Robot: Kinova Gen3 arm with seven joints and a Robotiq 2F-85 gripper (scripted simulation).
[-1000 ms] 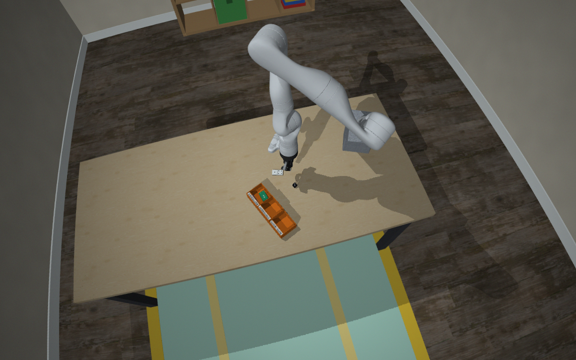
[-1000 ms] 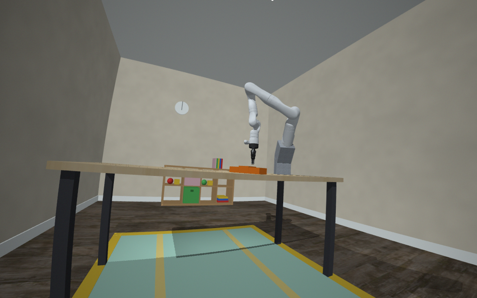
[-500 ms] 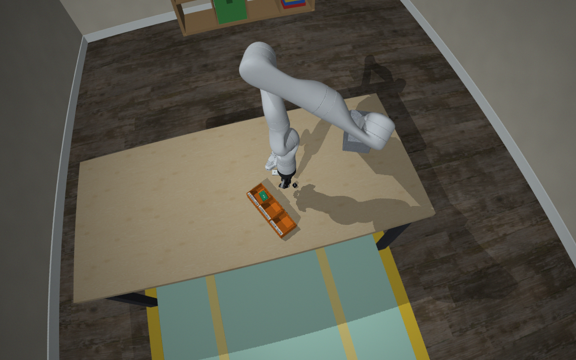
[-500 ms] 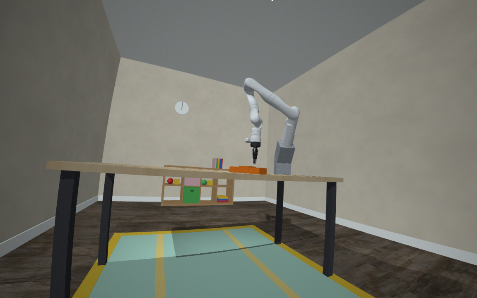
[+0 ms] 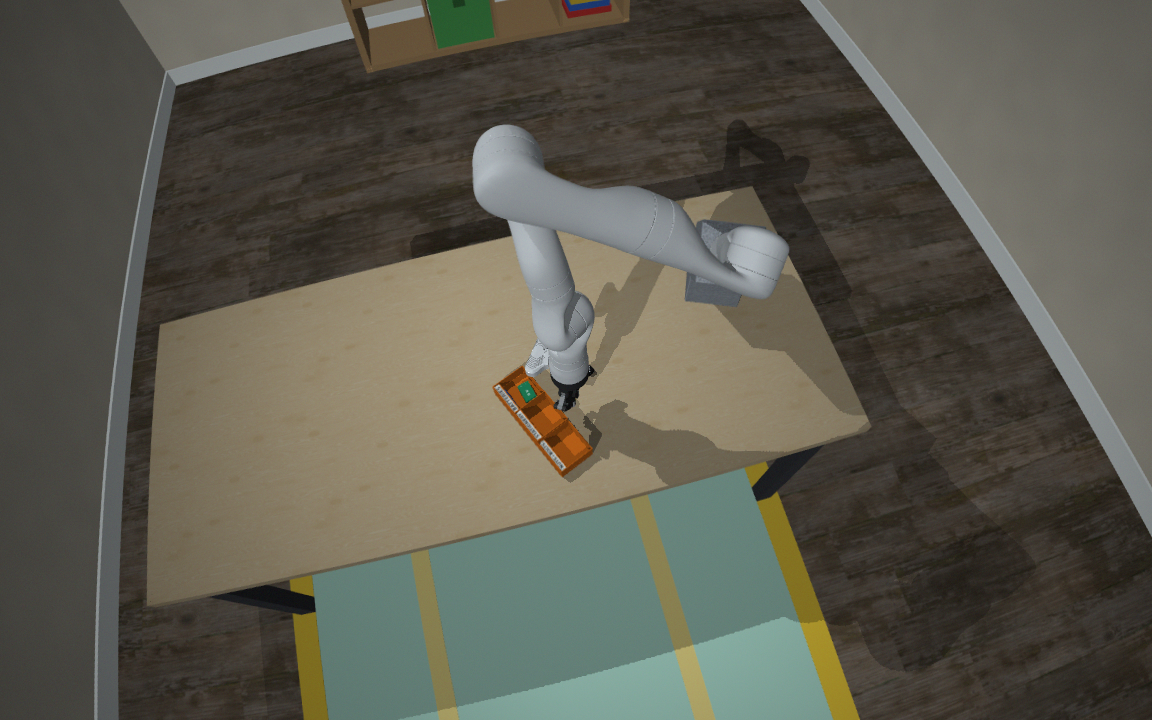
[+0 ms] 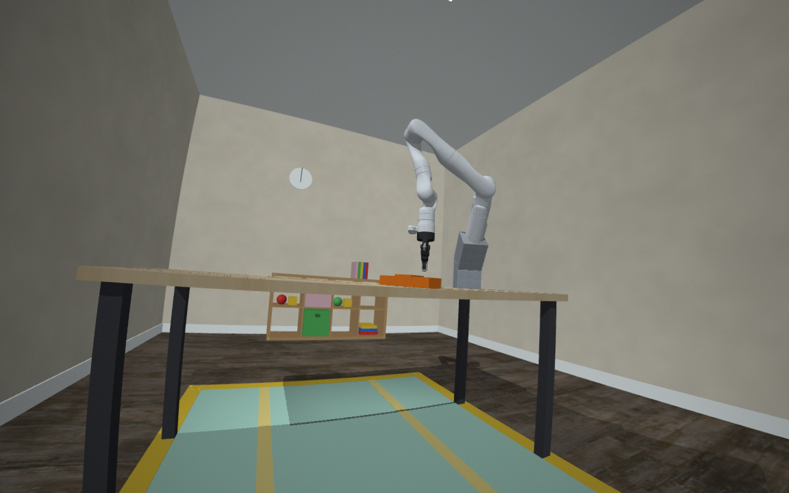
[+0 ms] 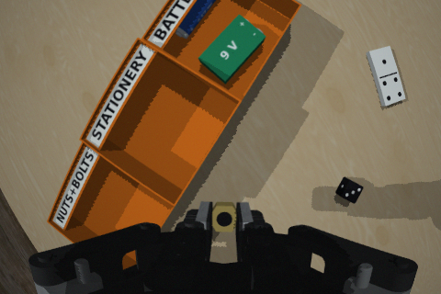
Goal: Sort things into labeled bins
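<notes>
My gripper is now 7 cm short of the orange bins, 7 cm above it and 1 cm to the right of it. Round my hand: brass hex nut (2 cm below); then green 9V battery (9 cm ahead, 7 cm to the right, 7 cm below); then black die (9 cm to the right, 8 cm below, 6 cm behind).
</notes>
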